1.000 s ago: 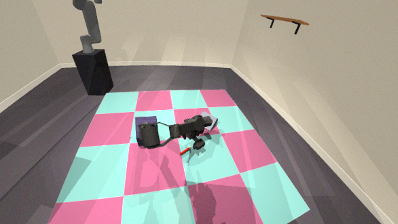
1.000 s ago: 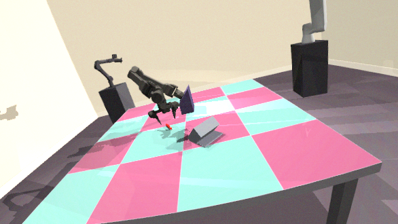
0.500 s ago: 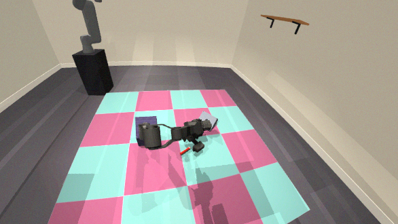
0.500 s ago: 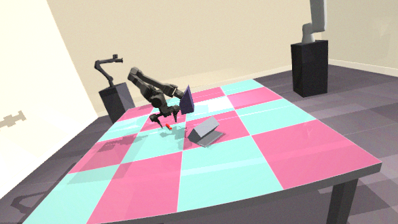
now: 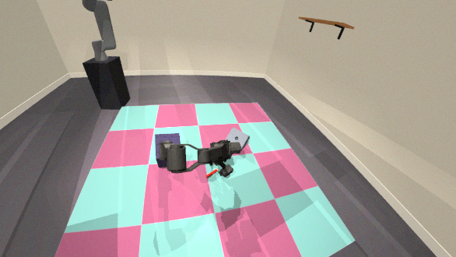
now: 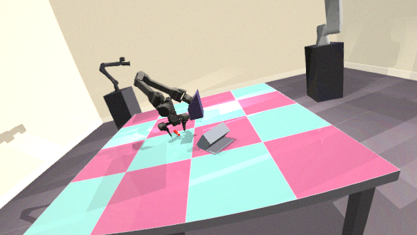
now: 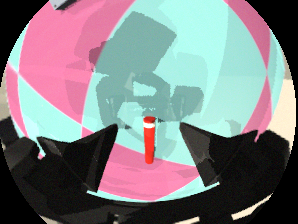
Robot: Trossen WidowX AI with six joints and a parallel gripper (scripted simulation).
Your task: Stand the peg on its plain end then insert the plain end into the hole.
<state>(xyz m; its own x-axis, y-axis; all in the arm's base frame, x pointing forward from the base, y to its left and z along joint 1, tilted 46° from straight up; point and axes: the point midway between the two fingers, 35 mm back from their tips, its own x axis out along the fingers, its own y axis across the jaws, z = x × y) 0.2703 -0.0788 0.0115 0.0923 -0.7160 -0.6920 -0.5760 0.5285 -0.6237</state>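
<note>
Right now my gripper tip is 1 cm to the left of the red peg and 1 cm past it. Round my gripper tip: sloped grey panel: 23 cm to the left, 16 cm ahead, 3 cm above.
</note>
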